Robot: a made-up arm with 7 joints.
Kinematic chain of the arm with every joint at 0, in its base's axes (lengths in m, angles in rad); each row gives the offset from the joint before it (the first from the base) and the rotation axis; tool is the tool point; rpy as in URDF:
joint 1: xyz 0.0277 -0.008 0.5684 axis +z
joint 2: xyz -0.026 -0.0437 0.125 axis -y
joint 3: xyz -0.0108 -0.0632 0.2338 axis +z
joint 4: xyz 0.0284 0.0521 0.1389 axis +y
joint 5: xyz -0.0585 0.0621 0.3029 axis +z
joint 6: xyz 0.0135 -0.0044 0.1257 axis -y
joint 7: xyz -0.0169 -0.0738 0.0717 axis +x
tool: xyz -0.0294 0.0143 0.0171 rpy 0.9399 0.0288 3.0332
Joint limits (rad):
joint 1: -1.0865..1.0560
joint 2: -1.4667..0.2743
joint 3: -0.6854..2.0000
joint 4: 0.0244..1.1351
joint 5: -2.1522..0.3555
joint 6: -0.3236..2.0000
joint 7: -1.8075..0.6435
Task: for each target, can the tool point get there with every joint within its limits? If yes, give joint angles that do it. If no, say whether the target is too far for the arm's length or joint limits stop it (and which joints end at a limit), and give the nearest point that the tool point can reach.
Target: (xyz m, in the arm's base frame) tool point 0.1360 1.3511 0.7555
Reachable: no: too far | nearest point 0.1980 0.8152 0.7475 | short by 0.540 m
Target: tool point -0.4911 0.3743 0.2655
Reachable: no: joint limits stop it (at a limit: joint 1, joint 2, joint 4, joint 5, joint 6, joint 7) | nearest point 0.0545 0.6923 0.5142 | short by 0.679 m
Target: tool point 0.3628 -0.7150 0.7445
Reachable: yes | joints -0.9166 -1.1440 -0.3736 0.9314 0.0287 1.0270 -0.3547
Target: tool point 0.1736 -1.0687 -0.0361
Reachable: no: too far | nearest point 0.1444 -0.7649 0.3148 | short by 0.465 m
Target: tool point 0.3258 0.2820 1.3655
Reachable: yes | joints 0.6810 -0.6743 1.0885 0.5226 -0.7591 1.3065 -0.4981
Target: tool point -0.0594 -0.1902 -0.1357
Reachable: no: joint limits stop it (at a limit: joint 1, joint 2, joint 4, joint 5, joint 6, joint 7) | nearest point 0.2062 -0.6461 0.2737 | short by 0.668 m
